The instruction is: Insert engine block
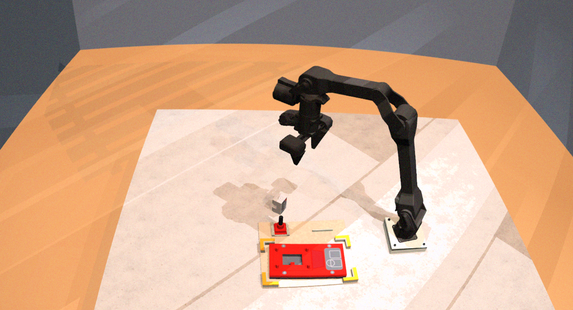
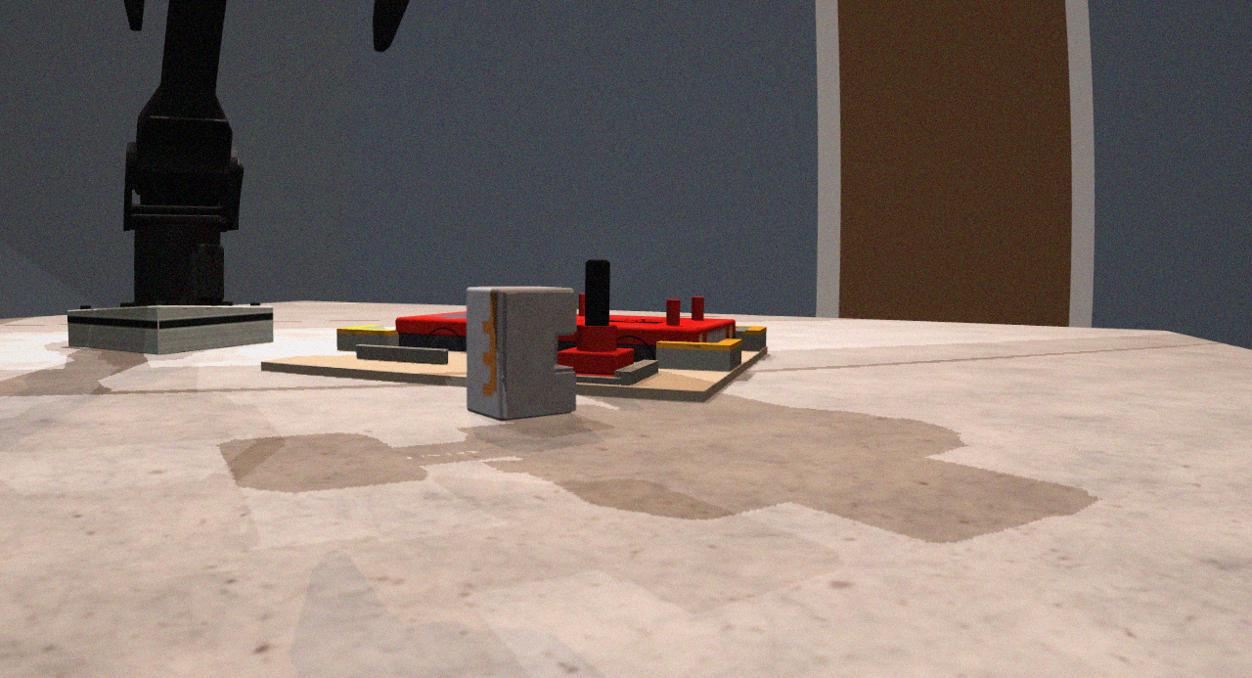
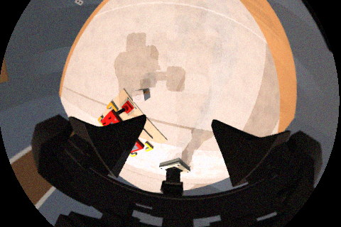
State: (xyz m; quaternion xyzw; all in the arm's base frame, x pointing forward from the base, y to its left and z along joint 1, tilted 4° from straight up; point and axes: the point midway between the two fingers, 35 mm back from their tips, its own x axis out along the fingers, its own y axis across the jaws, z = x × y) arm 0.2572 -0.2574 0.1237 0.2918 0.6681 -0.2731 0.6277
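Right now my gripper tip is 90 mm short of the grey-white engine block, 70 mm to the right of it and 120 mm above it.
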